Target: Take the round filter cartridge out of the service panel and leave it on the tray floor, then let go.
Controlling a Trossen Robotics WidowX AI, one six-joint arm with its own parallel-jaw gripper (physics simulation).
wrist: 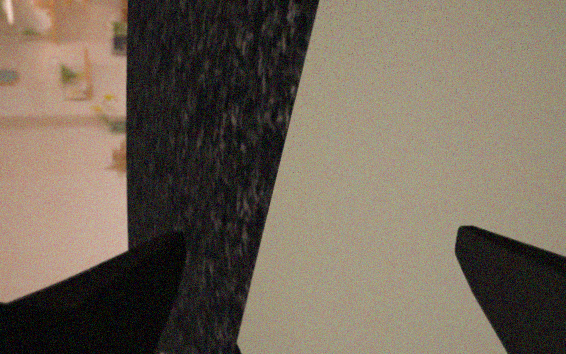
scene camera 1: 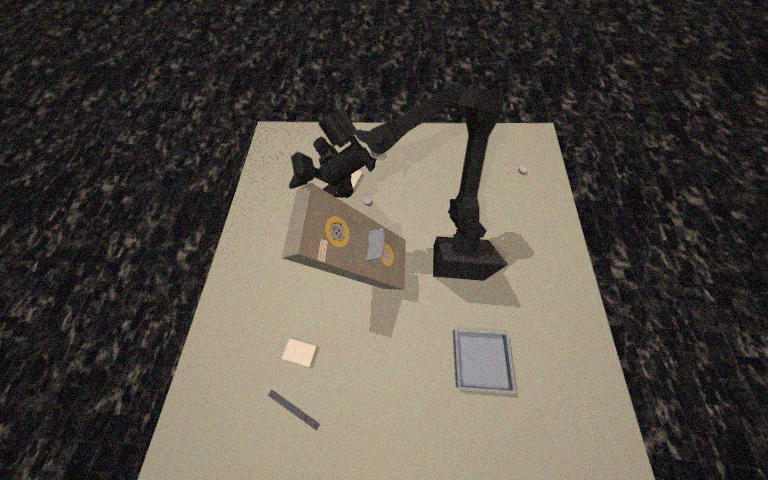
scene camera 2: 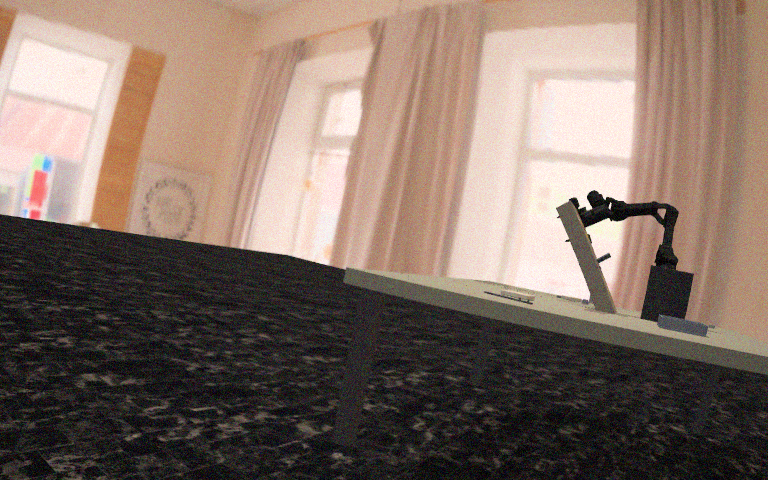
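Observation:
A brown service panel [scene camera 1: 355, 264] [scene camera 2: 586, 260] stands tilted on the table. A grey round part, seemingly the filter cartridge [scene camera 1: 337, 230], sits inside a yellow ring in its face. A blue-grey flap [scene camera 1: 374, 244] partly covers a second yellow ring [scene camera 1: 387, 254]. My gripper [scene camera 1: 318, 189] [scene camera 2: 563, 228] [wrist: 320, 242] is open and empty, at the upper left end of the panel, with its fingertips near the top edge. Neither the cartridge nor the panel shows in the wrist view. The blue-grey tray [scene camera 1: 485, 390] [scene camera 2: 682, 325] lies in front of the arm's base, with nothing in it.
The black arm base [scene camera 1: 467, 263] [scene camera 2: 668, 291] stands right of the panel. A cream block [scene camera 1: 299, 352] and dark bar [scene camera 1: 293, 409] lie in front. Another cream block [scene camera 1: 356, 179] and a small pale disc [scene camera 1: 368, 201] lie behind the panel. A rod [scene camera 2: 603, 257] projects from the panel's rear side.

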